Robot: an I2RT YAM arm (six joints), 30 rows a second.
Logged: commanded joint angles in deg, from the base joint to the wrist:
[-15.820 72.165 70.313 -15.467 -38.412 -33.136]
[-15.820 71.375 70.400 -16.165 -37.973 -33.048]
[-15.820 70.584 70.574 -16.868 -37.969 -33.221]
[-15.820 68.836 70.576 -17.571 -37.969 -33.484]
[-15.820 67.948 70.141 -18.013 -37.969 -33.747]
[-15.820 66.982 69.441 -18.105 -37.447 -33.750]
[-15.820 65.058 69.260 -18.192 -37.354 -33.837]
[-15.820 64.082 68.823 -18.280 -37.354 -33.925]
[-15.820 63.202 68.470 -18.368 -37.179 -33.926]
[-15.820 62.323 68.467 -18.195 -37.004 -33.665]
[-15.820 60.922 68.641 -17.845 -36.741 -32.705]
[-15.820 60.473 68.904 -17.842 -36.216 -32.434]
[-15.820 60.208 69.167 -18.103 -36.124 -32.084]
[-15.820 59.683 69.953 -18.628 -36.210 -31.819]
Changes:
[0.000 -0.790 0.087 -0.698 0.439 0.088]
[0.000 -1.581 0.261 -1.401 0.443 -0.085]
[0.000 -3.329 0.263 -2.104 0.443 -0.348]
[0.000 -4.217 -0.172 -2.546 0.443 -0.611]
[0.000 -5.183 -0.872 -2.638 0.965 -0.614]
[0.000 -7.107 -1.053 -2.725 1.058 -0.701]
[0.000 -8.083 -1.490 -2.813 1.058 -0.789]
[0.000 -8.963 -1.843 -2.901 1.233 -0.790]
[0.000 -9.842 -1.846 -2.728 1.408 -0.529]
[0.000 -11.243 -1.672 -2.378 1.671 0.431]
[0.000 -11.692 -1.409 -2.375 2.196 0.702]
[0.000 -11.957 -1.146 -2.636 2.288 1.052]
[0.000 -12.482 -0.360 -3.161 2.202 1.317]

